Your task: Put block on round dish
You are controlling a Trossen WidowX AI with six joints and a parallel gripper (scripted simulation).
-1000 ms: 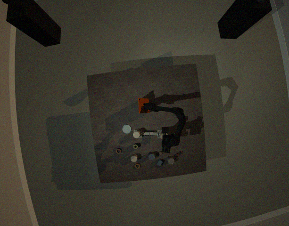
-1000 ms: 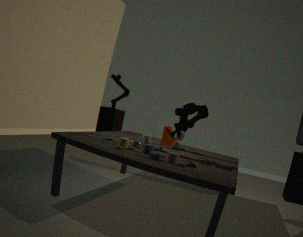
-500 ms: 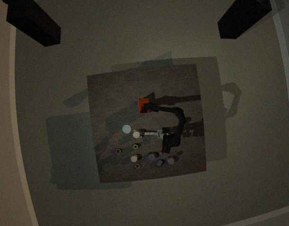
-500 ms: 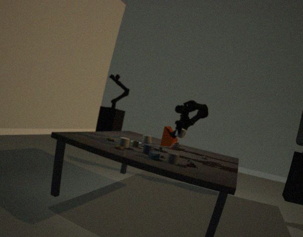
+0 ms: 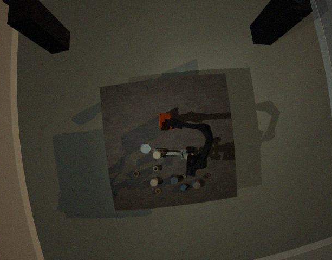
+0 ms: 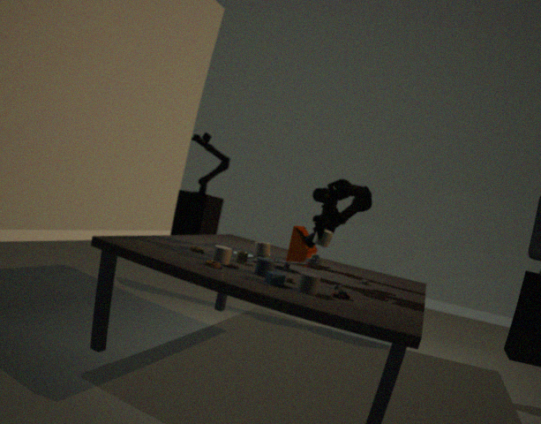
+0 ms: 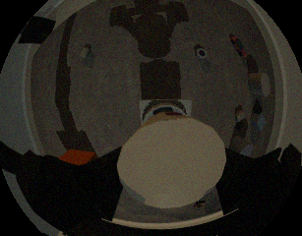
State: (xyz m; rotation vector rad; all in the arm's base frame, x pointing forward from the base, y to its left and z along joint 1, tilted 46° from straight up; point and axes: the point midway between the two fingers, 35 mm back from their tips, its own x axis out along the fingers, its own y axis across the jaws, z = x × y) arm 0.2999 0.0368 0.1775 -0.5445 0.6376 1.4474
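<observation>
The bluish block lies 10 mm to the right of my gripper tip and 80 mm below it. Round my gripper tip: blue cylinder 240 mm ahead, 150 mm to the right, 130 mm below; then toy 260 mm ahead, 190 mm to the left, 160 mm below; then balance 140 mm to the right, 150 mm below.
</observation>
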